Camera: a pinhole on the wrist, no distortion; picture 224 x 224 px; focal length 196.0 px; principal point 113.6 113.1 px. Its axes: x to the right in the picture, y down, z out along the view. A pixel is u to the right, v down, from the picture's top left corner.
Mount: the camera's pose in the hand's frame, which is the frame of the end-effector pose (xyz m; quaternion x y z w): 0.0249 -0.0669 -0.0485 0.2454 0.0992 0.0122 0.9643
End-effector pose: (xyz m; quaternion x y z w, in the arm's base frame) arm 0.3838 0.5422 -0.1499 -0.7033 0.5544 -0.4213 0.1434
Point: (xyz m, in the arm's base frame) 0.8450 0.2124 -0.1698
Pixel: 177 167
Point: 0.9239 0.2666 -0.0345
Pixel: 174 109
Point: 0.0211 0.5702 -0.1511
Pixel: behind the camera
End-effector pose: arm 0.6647 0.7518 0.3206 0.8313 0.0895 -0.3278 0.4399
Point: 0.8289 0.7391 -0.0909
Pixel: outside the picture
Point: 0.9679 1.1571 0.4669
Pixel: behind the camera
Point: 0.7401 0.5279 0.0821
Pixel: outside the picture
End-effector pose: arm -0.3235 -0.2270 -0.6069 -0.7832 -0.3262 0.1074 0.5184
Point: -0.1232 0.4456 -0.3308
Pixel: outside the picture
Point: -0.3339 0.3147 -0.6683
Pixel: 194 203
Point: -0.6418 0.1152 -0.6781
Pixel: 43 183
